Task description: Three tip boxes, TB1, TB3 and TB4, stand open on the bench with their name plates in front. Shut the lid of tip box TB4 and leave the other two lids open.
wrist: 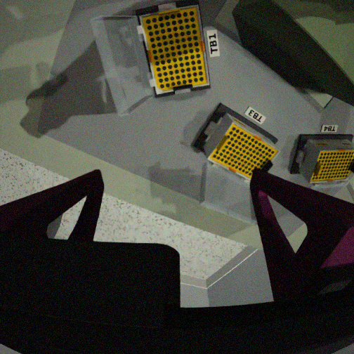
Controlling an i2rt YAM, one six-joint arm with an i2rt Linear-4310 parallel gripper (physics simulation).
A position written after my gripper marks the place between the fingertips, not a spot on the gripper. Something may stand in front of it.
In view: my gripper (176, 177) and a grey mat (155, 141).
